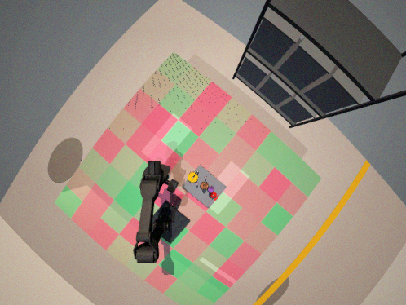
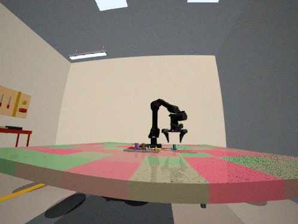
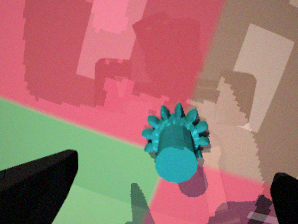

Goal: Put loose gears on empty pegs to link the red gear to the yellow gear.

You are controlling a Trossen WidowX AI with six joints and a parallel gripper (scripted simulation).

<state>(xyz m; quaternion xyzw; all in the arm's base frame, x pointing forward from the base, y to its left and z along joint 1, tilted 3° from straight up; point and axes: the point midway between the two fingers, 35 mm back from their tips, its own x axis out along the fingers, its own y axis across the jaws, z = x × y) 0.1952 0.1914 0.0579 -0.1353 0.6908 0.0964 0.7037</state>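
Right now the teal gear is 3 cm below my gripper tip. Also, from my gripper tip: purple gear: 24 cm to the right, 14 cm ahead, 3 cm below; then yellow gear: 12 cm to the right, 11 cm ahead, 3 cm below; then brown gear: 20 cm to the right, 13 cm ahead, 3 cm below.
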